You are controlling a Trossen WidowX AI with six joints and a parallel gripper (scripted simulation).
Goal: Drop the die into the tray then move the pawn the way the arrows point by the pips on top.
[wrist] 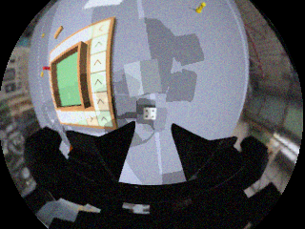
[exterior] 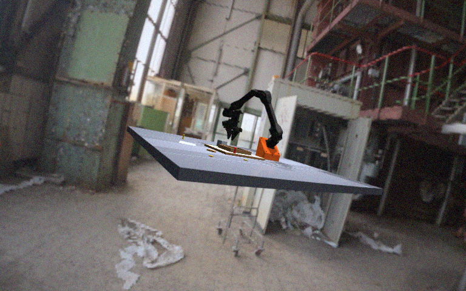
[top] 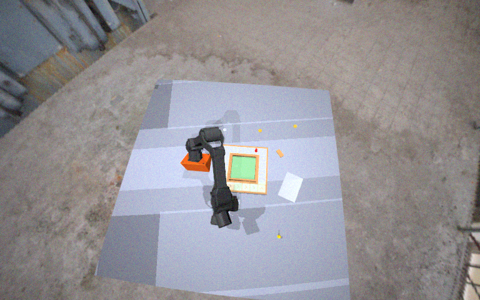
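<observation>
The white cube lies 10 mm to the left of my gripper tip and 50 mm below it. Also, from my gripper tip: green dice tray: 70 mm ahead, 240 mm to the left, 60 mm below; then red pawn: 120 mm ahead, 360 mm to the left, 40 mm below; then white card: 360 mm ahead, 190 mm to the left, 70 mm below.
</observation>
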